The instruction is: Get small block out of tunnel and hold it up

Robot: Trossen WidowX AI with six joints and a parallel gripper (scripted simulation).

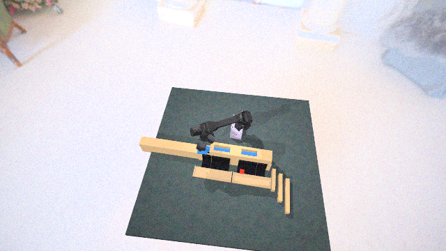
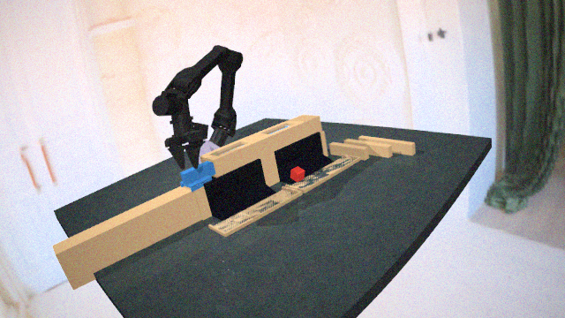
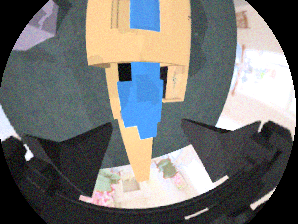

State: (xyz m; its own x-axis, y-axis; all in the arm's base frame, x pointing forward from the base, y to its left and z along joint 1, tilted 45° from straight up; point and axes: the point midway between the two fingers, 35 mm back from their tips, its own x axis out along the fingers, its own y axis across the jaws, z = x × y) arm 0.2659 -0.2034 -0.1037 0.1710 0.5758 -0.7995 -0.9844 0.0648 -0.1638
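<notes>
Now: the red block 320 mm to the left of my gripper tip, 130 mm below it and 70 mm ahead of it. Round my gripper tip: tan tunnel: 80 mm below, 50 mm to the left, 20 mm ahead.
</notes>
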